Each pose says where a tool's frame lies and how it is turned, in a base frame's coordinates. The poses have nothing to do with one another.
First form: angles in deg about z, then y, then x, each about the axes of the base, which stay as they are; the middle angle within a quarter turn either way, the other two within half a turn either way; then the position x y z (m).
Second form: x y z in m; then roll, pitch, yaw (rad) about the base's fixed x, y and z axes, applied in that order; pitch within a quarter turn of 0, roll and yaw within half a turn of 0. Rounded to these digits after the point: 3 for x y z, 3 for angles.
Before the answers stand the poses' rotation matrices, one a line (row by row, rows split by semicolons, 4 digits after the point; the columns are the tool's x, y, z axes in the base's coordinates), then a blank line. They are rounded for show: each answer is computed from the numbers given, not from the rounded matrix.
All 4 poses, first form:
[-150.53 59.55 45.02 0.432 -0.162 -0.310]
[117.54 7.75 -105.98 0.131 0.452 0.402]
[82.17 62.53 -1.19 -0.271 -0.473 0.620]
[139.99 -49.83 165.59 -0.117 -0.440 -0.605]
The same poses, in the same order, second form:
-0.4412 0.2493 0.8621; -0.8786 -0.3154 -0.3585; 0.1825 -0.9156 0.3582
-0.4581 -0.8786 0.1349; -0.1842 0.2422 0.9526; -0.8696 0.4116 -0.2728
0.0628 -0.4570 0.8873; 0.9880 0.1545 0.0096; -0.1414 0.8760 0.4612
-0.4941 -0.4147 -0.7641; -0.4770 0.8641 -0.1605; 0.7269 0.2852 -0.6248

[0.432 -0.162 -0.310 -1.198 -0.184 -2.036]
[0.131 0.452 0.402 2.156 1.054 -2.759]
[-0.271 -0.473 0.620 1.086 0.142 1.507]
[-0.117 -0.440 -0.605 2.713 -0.814 -2.374]

